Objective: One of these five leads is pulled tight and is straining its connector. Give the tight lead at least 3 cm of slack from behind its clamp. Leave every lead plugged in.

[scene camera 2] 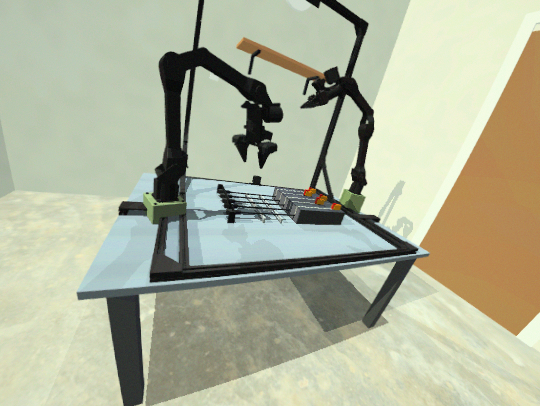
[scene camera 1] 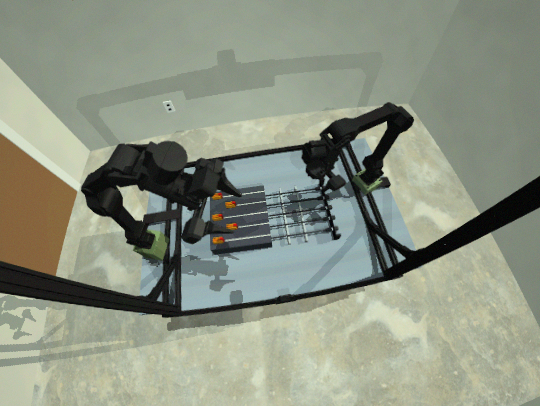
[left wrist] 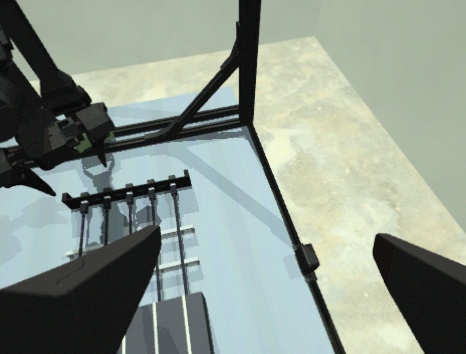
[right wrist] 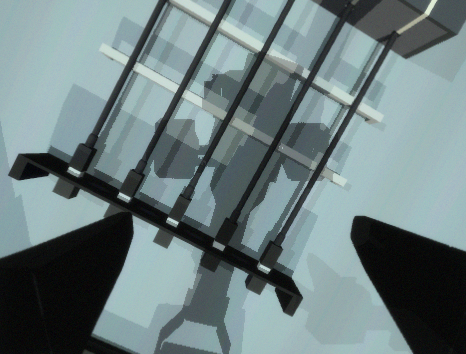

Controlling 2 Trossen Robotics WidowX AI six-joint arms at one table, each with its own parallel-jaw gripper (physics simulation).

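Places are measured from the left arm's base along level axes (x back, y up, z left), in metres.
Where they show: left gripper, fingertip midpoint: (scene camera 2: pixel 302 107) (scene camera 1: pixel 237 213) (left wrist: pixel 265 239); right gripper, fingertip midpoint: (scene camera 2: pixel 252 165) (scene camera 1: pixel 316 183) (left wrist: pixel 81 180) (right wrist: pixel 244 224); left arm's base at its link origin: (scene camera 2: pixel 354 192) (scene camera 1: pixel 146 240); right arm's base at its link origin: (scene camera 2: pixel 165 197) (scene camera 1: pixel 368 178).
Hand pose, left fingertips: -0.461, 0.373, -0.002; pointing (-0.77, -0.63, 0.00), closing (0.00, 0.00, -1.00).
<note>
Each offset is from my left fingertips to the top centre of the thing, as dx, dy, dz. "spot": to the spot under its first point. Level surfaces: height alone.
Five black leads @(spot: -0.139, -0.455, +0.246) (right wrist: pixel 239 95) run side by side from connectors in a black bar @(spot: -0.282, -0.448, +0.264) (right wrist: pixel 150 216) (left wrist: pixel 165 186) over two pale rails to a dark grey block @(+0.105, -0.416, +0.181) (scene camera 1: pixel 257 244) (scene camera 2: pixel 320 216) (left wrist: pixel 170 320). All five connectors sit at the bar in the right wrist view. Orange-red clamps (scene camera 1: pixel 218 240) (scene camera 2: pixel 336 206) sit on the block, two set nearer the leads. I cannot tell which lead is tight. My left gripper (scene camera 1: pixel 237 213) (left wrist: pixel 265 239) is open and empty, high above the block. My right gripper (scene camera 2: pixel 253 164) (right wrist: pixel 244 224) is open, pointing down above the bar, touching no lead.
The pale rails @(spot: -0.156, -0.461, +0.272) (right wrist: pixel 245 127) cross under the leads. A black frame (scene camera 2: pixel 280 267) surrounds the work area on the pale blue table @(dy -0.482) (scene camera 2: pixel 115 260). A frame post (left wrist: pixel 249 65) rises at a corner. A wooden shelf (scene camera 2: pixel 280 59) is behind the arms in scene camera 2.
</note>
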